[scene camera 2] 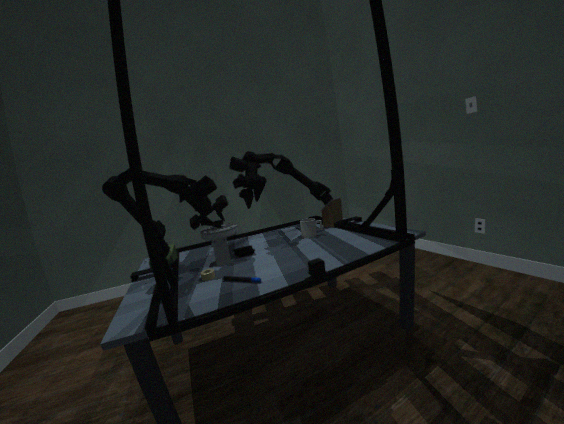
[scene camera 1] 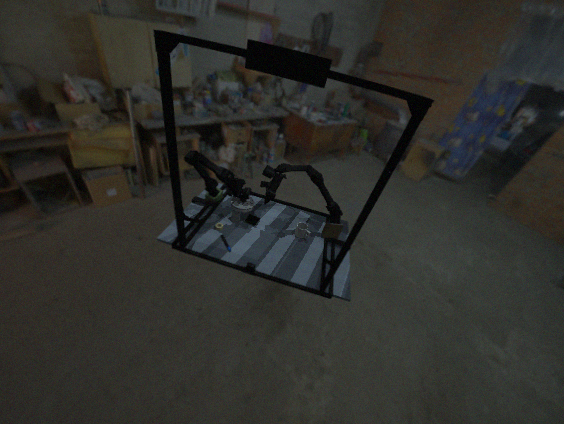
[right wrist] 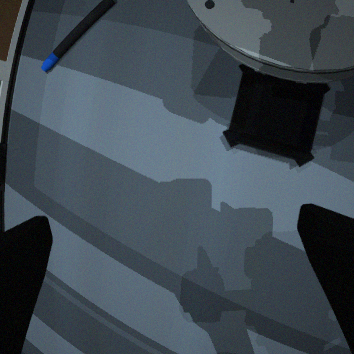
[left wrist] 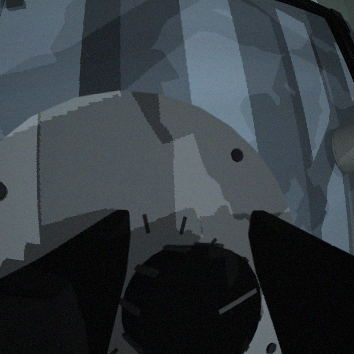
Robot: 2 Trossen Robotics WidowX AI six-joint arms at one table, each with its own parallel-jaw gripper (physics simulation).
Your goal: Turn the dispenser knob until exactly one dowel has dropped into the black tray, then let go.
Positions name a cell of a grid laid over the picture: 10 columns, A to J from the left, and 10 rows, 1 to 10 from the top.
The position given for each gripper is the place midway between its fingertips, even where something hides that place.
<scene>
The left gripper (left wrist: F7) is part open and touches a dispenser (right wrist: I2). The right gripper (scene camera 2: E5) is open, with nothing in its grasp.
The right gripper shows as well in the right wrist view (right wrist: E7).
</scene>
